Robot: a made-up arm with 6 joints.
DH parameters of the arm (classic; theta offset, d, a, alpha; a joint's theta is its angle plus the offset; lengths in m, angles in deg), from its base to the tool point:
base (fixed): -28.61 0 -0.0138 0
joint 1: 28.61 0.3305 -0.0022 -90
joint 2: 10.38 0 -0.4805 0
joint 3: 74.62 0.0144 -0.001 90
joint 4: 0 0.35 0.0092 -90
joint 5: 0 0.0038 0.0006 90
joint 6: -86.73 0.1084 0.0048 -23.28
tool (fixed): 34.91 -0.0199 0 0
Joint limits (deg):
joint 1: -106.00..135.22
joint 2: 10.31..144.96
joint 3: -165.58..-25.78
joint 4: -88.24..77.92
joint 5: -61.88..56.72
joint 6: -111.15..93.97
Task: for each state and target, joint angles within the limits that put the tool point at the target. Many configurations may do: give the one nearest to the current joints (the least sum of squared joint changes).
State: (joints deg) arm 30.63 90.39 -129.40 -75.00 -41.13 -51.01
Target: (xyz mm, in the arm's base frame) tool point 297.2 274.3 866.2
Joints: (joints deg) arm 29.76 80.15 -82.61 -82.50 -48.97 -51.80
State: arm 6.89 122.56 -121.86 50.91 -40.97 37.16
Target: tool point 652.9 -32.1 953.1
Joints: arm -2.95 122.73 -155.00 49.21 -17.95 39.07
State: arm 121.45 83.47 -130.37 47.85 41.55 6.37
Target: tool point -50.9 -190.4 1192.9
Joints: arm 99.11 56.65 -146.92 55.25 45.15 5.83
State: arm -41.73 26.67 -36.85 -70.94 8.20 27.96
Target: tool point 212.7 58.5 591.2
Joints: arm 7.84 59.84 -27.99 -72.49 -8.49 26.05
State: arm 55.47 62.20 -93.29 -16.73 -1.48 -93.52
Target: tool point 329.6 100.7 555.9
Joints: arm 12.65 79.39 -42.29 -20.36 12.16 -94.36
